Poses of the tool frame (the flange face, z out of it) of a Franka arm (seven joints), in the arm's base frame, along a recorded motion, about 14 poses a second.
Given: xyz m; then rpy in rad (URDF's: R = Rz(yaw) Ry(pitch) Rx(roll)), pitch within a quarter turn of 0, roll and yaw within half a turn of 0.
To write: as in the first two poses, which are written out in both.
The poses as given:
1: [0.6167, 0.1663, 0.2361, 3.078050, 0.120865, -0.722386]
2: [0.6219, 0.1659, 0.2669, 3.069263, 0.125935, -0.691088]
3: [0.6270, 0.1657, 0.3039, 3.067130, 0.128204, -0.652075]
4: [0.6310, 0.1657, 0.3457, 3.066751, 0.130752, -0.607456]
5: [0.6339, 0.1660, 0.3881, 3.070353, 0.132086, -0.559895]
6: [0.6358, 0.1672, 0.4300, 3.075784, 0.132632, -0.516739]
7: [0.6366, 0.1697, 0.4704, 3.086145, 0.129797, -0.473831]
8: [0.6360, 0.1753, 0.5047, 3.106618, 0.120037, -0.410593]
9: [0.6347, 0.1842, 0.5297, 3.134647, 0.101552, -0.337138]
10: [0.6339, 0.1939, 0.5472, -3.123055, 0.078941, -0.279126]
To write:
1: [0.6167, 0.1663, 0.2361, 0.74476, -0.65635, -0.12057, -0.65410, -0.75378, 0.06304]
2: [0.6219, 0.1659, 0.2669, 0.76445, -0.63233, -0.12560, -0.62872, -0.77432, 0.07169]
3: [0.6270, 0.1657, 0.3039, 0.78830, -0.60186, -0.12785, -0.59760, -0.79840, 0.07378]
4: [0.6310, 0.1657, 0.3457, 0.81409, -0.56591, -0.13038, -0.56118, -0.82437, 0.07413]
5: [0.6339, 0.1660, 0.3881, 0.83993, -0.52647, -0.13170, -0.52181, -0.85014, 0.07056]
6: [0.6358, 0.1672, 0.4300, 0.86180, -0.48971, -0.13224, -0.48542, -0.87185, 0.06518]
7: [0.6366, 0.1697, 0.4704, 0.88234, -0.45246, -0.12943, -0.44921, -0.89173, 0.05495]
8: [0.6360, 0.1753, 0.5047, 0.91029, -0.39628, -0.11975, -0.39507, -0.91799, 0.03472]
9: [0.6347, 0.1842, 0.5297, 0.93884, -0.32908, -0.10138, -0.33012, -0.94392, 0.00691]
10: [0.6339, 0.1939, 0.5472, 0.95830, -0.27466, -0.07886, -0.27687, -0.96073, -0.01848]
